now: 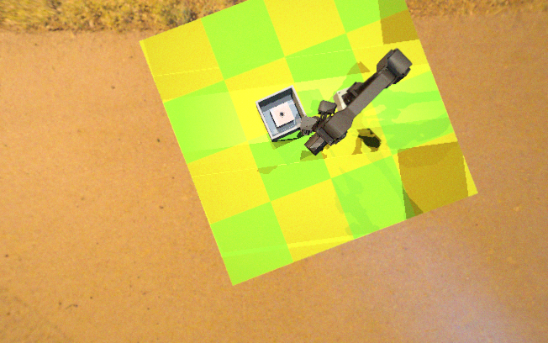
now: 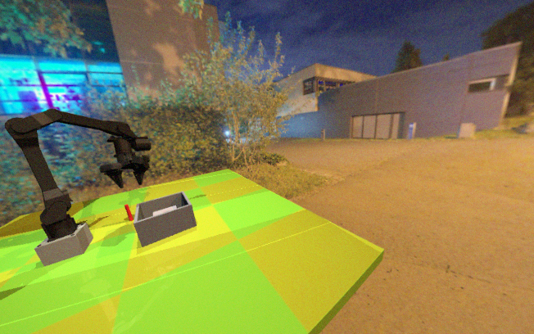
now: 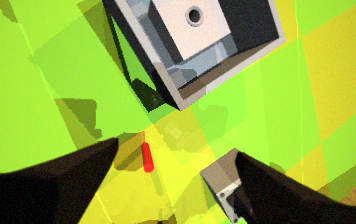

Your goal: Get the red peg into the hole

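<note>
My gripper tip is 4 cm past the red peg, 5 cm to the right of it and 13 cm above it. Also, from my gripper tip: pale plate: 8 cm ahead, 13 cm to the right, 13 cm below; grey box: 8 cm ahead, 13 cm to the right, 14 cm below.
</note>
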